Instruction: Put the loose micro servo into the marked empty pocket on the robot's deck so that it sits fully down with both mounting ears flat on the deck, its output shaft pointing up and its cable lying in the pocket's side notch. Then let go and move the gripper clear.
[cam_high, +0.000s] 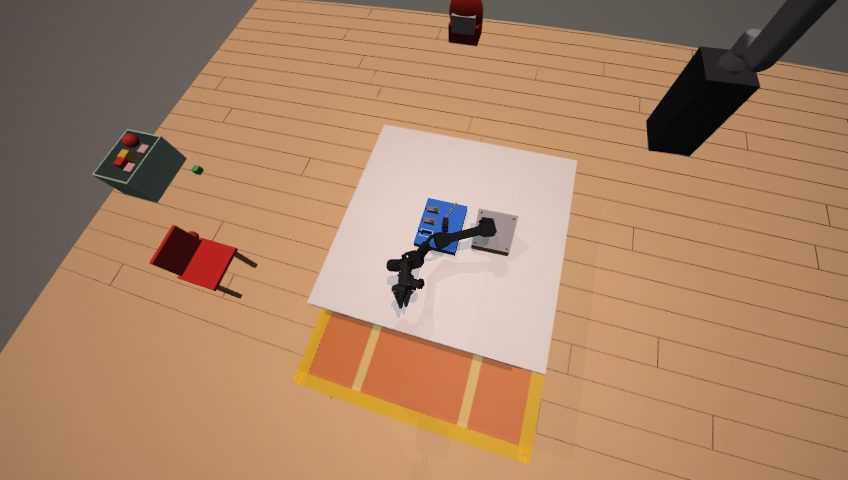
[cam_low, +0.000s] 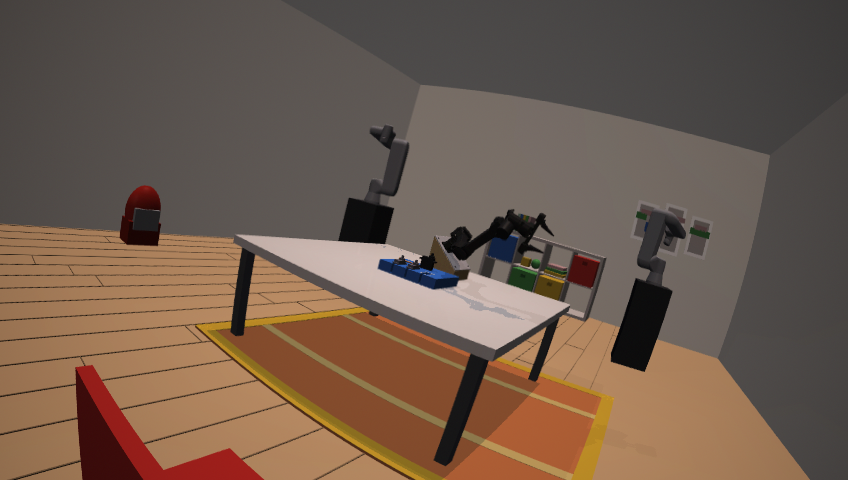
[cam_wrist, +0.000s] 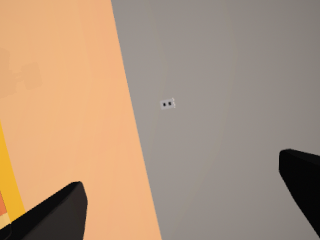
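The blue deck lies 90 mm behind my gripper tip, 550 mm to the right of it and 290 mm below it.
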